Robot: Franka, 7 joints.
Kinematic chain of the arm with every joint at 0, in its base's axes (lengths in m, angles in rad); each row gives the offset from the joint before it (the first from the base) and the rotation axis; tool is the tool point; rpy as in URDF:
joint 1: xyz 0 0 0.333 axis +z
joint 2: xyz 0 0 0 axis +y
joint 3: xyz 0 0 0.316 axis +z
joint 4: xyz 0.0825 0 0 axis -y
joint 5: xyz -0.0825 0 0.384 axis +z
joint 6: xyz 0 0 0 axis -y
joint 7: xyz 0.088 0 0 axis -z
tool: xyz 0 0 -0.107 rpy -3.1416 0 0
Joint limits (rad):
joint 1: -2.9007..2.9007
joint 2: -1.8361..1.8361
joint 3: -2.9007..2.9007
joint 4: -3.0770..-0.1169
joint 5: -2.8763..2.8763
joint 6: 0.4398..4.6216
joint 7: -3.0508..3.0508
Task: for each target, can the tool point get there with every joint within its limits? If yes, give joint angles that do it. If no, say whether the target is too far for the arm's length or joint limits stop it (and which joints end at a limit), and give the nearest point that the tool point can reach.
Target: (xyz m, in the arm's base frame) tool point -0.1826 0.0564 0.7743
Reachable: yes | joints -2.3332 -1.1038 -0.5005 -1.9557 0.4485 1.1746 1.3515
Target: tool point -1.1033 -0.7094 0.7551
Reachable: no: too far | nearest point -0.6869 -0.4417 0.5958 | short by 0.520 m
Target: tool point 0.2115 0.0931 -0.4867
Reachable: no: joint limits stop it (at a limit: joint 2) | nearest point 0.2208 0.0972 -0.3591 | short by 0.128 m
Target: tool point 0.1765 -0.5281 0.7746
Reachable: yes | joints -2.3454 0.7640 1.9626 -1.1572 -0.7111 1.4485 2.1075
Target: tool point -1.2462 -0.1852 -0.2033
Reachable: no: too far | nearest point -0.7808 -0.1160 -0.0030 | short by 0.511 m
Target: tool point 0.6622 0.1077 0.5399
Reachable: yes | joints 2.3000 -0.7178 -1.9613 -1.6407 -1.2590 3.2019 2.3413
